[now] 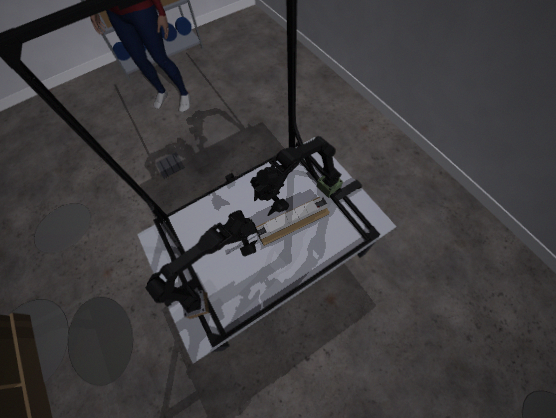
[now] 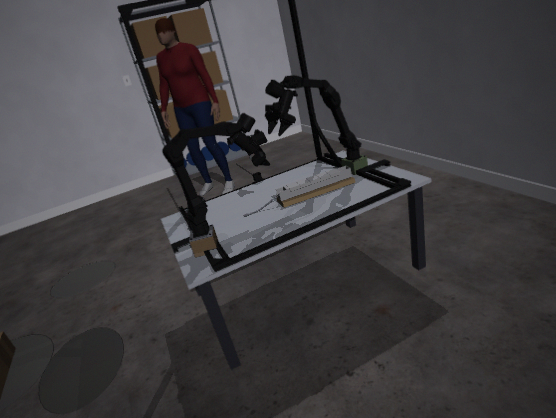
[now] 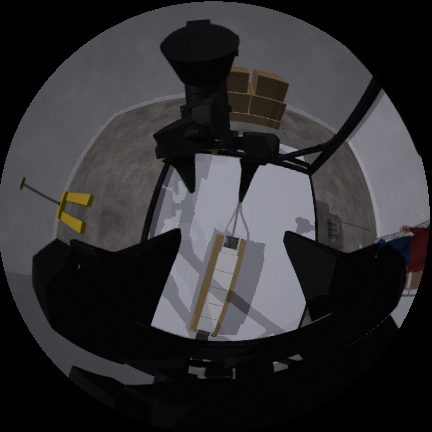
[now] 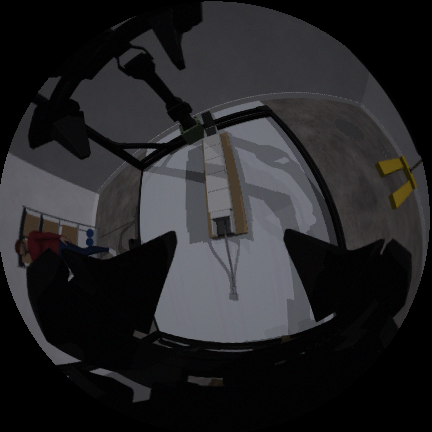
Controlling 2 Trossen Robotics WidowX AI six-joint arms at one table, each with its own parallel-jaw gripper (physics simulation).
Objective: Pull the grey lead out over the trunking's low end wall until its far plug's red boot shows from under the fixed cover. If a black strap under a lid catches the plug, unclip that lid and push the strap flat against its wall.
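Places are measured from the left arm's base along level axes (x back, y right, z up), in metres.
Pixels of known places: left gripper, between the fingertips: (image 1: 261, 208) (image 2: 274, 135) (image 3: 234, 235) (image 4: 118, 111); right gripper, between the fingertips: (image 2: 267, 159) (image 3: 214, 195) (image 4: 232, 235); left arm's base, origin of its link: (image 1: 330, 180) (image 2: 353, 157) (image 4: 188, 124); right arm's base, origin of its link: (image 1: 193, 303) (image 2: 201, 232).
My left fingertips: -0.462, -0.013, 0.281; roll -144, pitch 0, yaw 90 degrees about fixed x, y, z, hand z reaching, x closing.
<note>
For each thing: its top centre in the pictures, then the offset to it from my left fingertips, as dx, dy, dz. "*": a spot on its surface instead. Level surfaces: height alone.
- trunking, centre of its top: (image 4: 213, 163) (image 3: 215, 297) (image 2: 313, 177) (image 1: 292, 215) +0.161, -0.014, -0.278
- grey lead, a spot on its surface: (image 4: 229, 257) * -0.096, +0.043, -0.326
- table, height of its surface: dz -0.355
The trunking (image 1: 295, 229) (image 2: 317, 192) lies on the table with tan side walls and a row of white lids (image 3: 220, 280) (image 4: 217, 175). Its near end is open and dark inside. The grey lead (image 4: 229, 257) (image 2: 258, 211) comes out over that end onto the table and ends in a small grey plug; paler lines beside it may be shadows. No red boot or black strap shows. My left gripper (image 3: 234, 235) (image 2: 276, 133) is open and empty, high above the trunking. My right gripper (image 4: 232, 235) (image 3: 214, 195) is open and empty, above the lead and the trunking's open end.
A black frame (image 2: 320, 227) runs around the table (image 2: 420, 179), with tall posts. The left arm's green base (image 1: 330, 186) stands near the trunking's far end. A person (image 2: 184, 75) stands behind the table by a shelf. A yellow pallet jack (image 3: 78, 200) stands on the floor.
</note>
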